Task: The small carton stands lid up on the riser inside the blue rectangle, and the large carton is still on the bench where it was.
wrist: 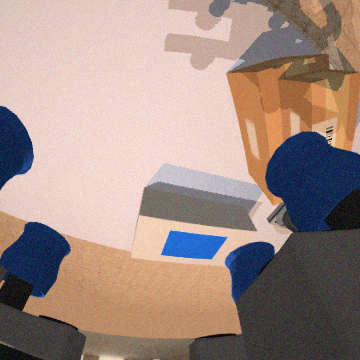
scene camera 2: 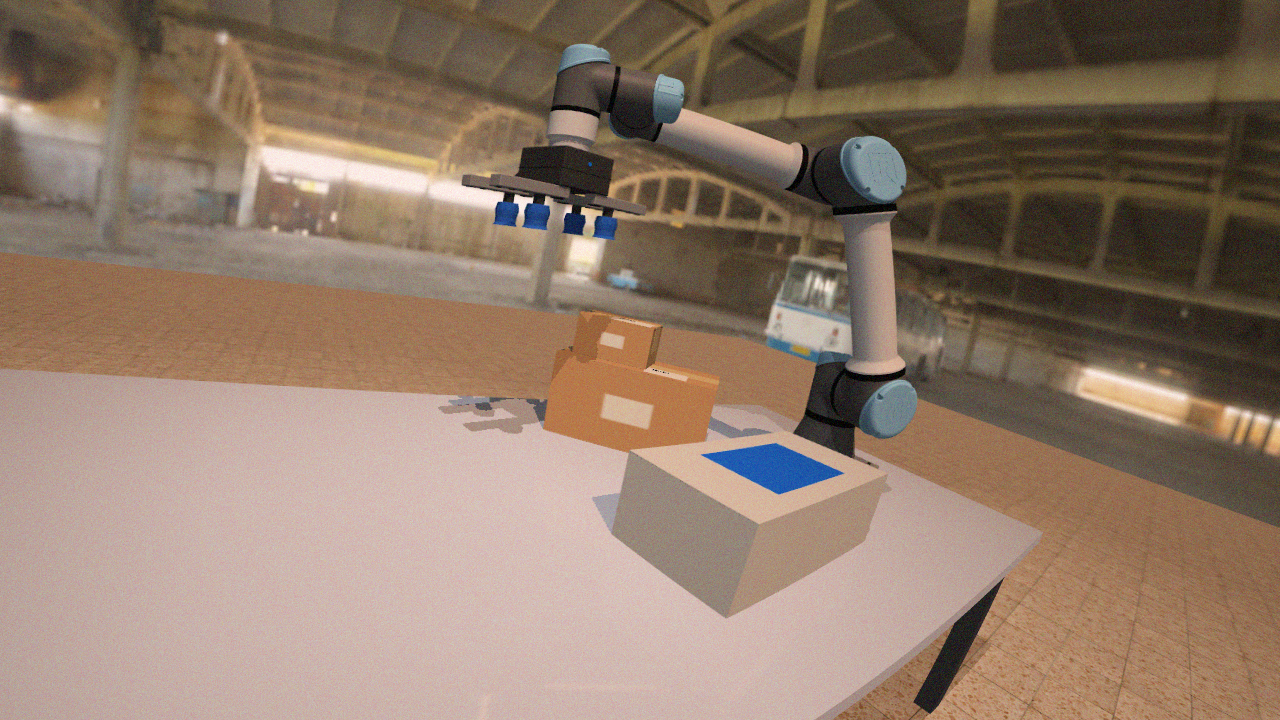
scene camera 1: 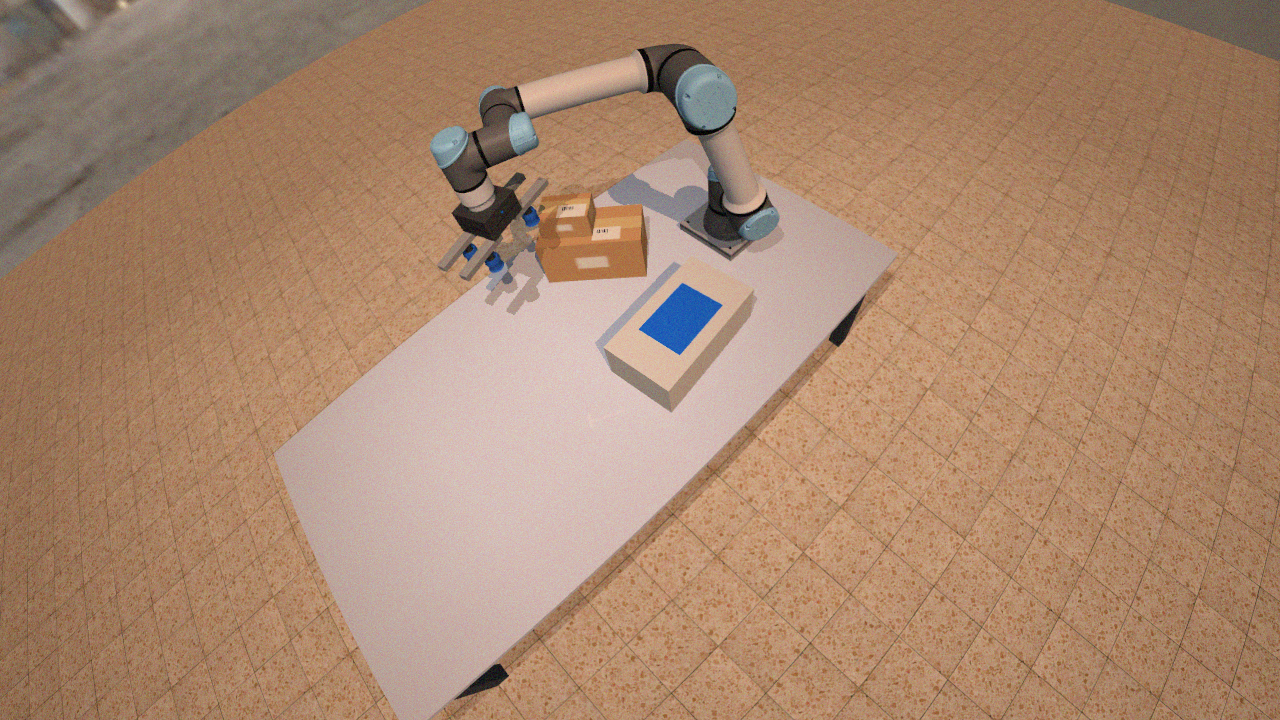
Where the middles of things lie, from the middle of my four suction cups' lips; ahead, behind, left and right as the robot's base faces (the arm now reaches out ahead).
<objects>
My suction cup is 23 cm past the small carton (scene camera 2: 607, 336), 13 cm to the left of it and 18 cm above it. The rest, counted from my suction cup: large carton (scene camera 2: 614, 405) (27 cm behind, 8 cm to the right, 30 cm below); then beige riser (scene camera 2: 733, 521) (23 cm behind, 32 cm to the left, 32 cm below).
</objects>
